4 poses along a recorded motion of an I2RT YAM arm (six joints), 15 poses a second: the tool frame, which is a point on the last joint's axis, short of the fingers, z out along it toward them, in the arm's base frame.
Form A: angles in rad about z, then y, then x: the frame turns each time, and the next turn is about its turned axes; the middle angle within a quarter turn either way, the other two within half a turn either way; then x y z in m.
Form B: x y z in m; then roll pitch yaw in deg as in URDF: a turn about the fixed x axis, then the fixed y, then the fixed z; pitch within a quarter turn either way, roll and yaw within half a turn. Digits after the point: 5 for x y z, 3 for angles.
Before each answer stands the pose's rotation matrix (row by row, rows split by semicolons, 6 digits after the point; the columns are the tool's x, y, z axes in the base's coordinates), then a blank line. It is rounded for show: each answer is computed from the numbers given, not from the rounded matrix.
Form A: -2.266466 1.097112 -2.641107 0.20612 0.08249 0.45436
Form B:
-0.292358 -0.399800 0.868727; -0.350166 0.890082 0.291785; -0.889894 -0.218893 -0.400219

0.20612 0.08249 0.45436 -151.324 62.860 -129.859
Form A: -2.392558 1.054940 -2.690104 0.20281 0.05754 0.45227
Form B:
-0.361252 -0.334755 0.870308; -0.335890 0.917398 0.213444; -0.869871 -0.215221 -0.443853

0.20281 0.05754 0.45227 -154.132 60.444 -137.083
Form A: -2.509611 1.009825 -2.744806 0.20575 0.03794 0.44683
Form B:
-0.429256 -0.280822 0.858416; -0.314282 0.937480 0.149528; -0.846739 -0.205598 -0.490676

0.20575 0.03794 0.44683 -157.266 57.859 -143.790
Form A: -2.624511 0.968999 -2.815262 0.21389 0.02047 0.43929
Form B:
-0.492113 -0.238551 0.837208; -0.279861 0.954022 0.107333; -0.824319 -0.181482 -0.536248

0.21389 0.02047 0.43929 -161.303 55.520 -150.373
